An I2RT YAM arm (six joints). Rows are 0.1 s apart.
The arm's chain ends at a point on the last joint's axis. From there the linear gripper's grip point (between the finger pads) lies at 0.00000 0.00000 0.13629 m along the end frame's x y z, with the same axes.
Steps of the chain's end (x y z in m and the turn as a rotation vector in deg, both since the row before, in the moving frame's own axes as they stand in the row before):
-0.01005 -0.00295 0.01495 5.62 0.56 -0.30
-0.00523 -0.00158 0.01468 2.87 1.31 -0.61
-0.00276 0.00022 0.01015 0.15 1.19 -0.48
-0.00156 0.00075 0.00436 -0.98 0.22 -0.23
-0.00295 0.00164 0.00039 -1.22 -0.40 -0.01
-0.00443 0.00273 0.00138 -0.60 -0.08 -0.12
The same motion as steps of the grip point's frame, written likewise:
-0.00876 -0.01630 0.01429 5.62 0.56 -0.30
-0.00215 -0.00842 0.01447 2.87 1.31 -0.61
0.00007 -0.00015 0.01012 0.15 1.19 -0.48
-0.00103 0.00308 0.00434 -0.98 0.22 -0.23
-0.00390 0.00454 0.00036 -1.22 -0.40 -0.01
-0.00462 0.00416 0.00137 -0.60 -0.08 -0.12

